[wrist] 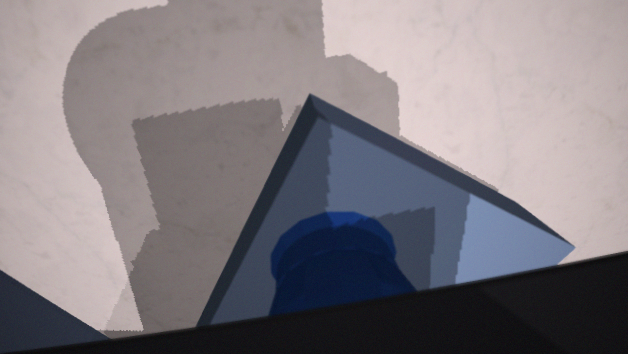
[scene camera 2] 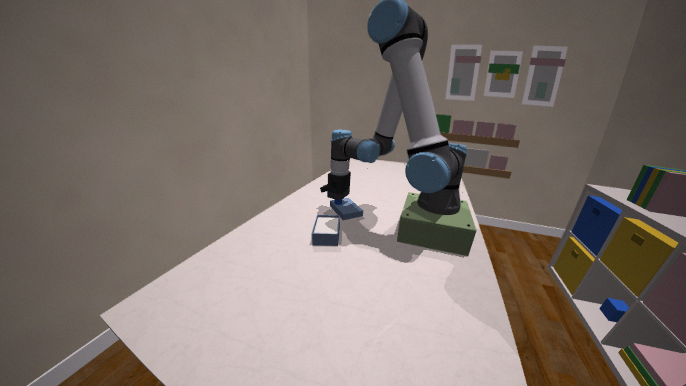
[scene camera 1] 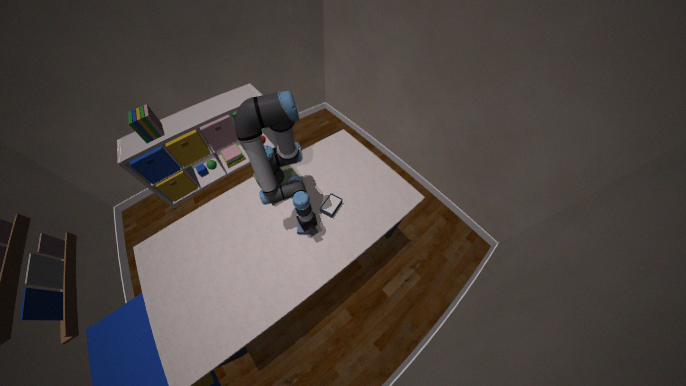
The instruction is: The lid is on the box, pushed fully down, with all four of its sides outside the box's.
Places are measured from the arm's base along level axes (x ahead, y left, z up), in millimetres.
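Pixels of known places: hand, its tool point: [wrist: 328, 234] [scene camera 2: 338, 205]; arm's base, origin of its link: [scene camera 2: 438, 205].
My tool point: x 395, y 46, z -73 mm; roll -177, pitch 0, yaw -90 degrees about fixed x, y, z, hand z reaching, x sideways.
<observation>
Ahead of a thing's pixels: the offset from my tool point to its top centre. Level surfaces: height alone.
The blue lid @[dx -38, dy +0, dz +15 mm] [scene camera 1: 301, 231] [scene camera 2: 351, 210] [wrist: 390, 170] lies on the table, top face up, apart from the box. The open box @[dx -61, dy +186, dz +25 mm] [scene camera 1: 331, 205] [scene camera 2: 326, 238] has dark blue walls and a pale inside, and stands upright on the table beside the lid. Part of its wall [wrist: 40, 315] shows at the lower left in the wrist view. My gripper [scene camera 1: 307, 225] [scene camera 2: 338, 201] [wrist: 334, 240] points down, with its blue suction cup on the lid's top face, shut on the lid. Part of the lid is hidden behind the cup and the dark gripper body in the wrist view.
The green base block [scene camera 2: 435, 232] carries the arm on the pale table @[dz -23 mm] [scene camera 1: 225, 280] [scene camera 2: 280, 310]. A white shelf unit [scene camera 1: 210, 106] with coloured bins stands behind the table. A blue surface [scene camera 1: 122, 345] adjoins the table's near left end in scene camera 1.
</observation>
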